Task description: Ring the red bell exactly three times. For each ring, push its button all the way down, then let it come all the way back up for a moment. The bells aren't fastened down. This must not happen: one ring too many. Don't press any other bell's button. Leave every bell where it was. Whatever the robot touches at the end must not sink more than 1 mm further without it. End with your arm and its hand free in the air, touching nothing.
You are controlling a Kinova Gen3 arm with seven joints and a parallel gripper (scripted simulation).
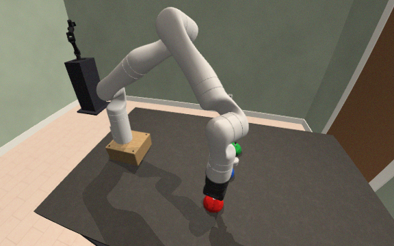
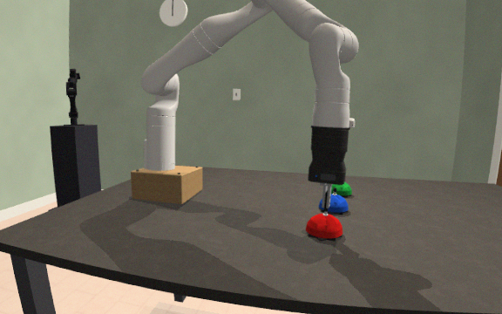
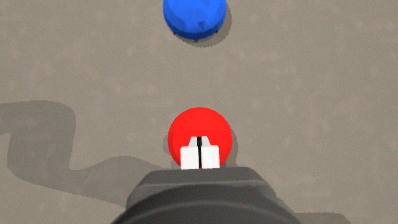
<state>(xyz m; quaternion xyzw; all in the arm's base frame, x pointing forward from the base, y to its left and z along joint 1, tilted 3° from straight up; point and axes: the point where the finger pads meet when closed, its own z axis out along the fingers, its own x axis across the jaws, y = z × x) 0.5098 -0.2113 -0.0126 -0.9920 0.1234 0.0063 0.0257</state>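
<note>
Now: hand 40 mm above the red bell. Also, from my hand: green bell: 90 mm ahead, 340 mm to the left, 40 mm below; then blue bell: 40 mm ahead, 170 mm to the left, 40 mm below.
</note>
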